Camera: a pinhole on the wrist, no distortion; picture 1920 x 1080 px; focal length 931.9 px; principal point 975.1 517.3 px. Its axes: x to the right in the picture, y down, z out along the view. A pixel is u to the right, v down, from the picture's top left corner.
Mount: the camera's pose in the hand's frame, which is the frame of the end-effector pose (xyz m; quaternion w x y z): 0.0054 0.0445 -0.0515 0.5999 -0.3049 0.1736 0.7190
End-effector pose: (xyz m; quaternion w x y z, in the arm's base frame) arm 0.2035 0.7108 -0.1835 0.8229 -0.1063 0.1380 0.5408
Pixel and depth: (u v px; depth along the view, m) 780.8 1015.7 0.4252
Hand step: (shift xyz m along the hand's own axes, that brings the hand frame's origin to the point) -0.3044 0.1891 0.2999
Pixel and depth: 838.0 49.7 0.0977
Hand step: 0.0317 0.1045 0.0371
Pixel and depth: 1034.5 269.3 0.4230
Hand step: 0.0145 0.3500 0.2630
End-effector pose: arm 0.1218 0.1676 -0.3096 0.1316 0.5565 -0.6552 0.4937
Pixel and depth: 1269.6 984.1 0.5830
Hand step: -0.4290 0.4785 0.2349
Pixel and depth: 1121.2 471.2 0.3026
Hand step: -0.0542 0.2699 0.1477
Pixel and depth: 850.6 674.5 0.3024
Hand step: -0.1098 0.1888 0.1966
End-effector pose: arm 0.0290 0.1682 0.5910 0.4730 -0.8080 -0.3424 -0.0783
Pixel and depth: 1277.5 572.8 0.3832
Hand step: -0.1166 0.3694 0.1543
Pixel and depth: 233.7 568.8 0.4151
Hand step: -0.0812 0.0450 0.4723
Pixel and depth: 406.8 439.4 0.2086
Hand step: -0.0137 0.0804 0.1900
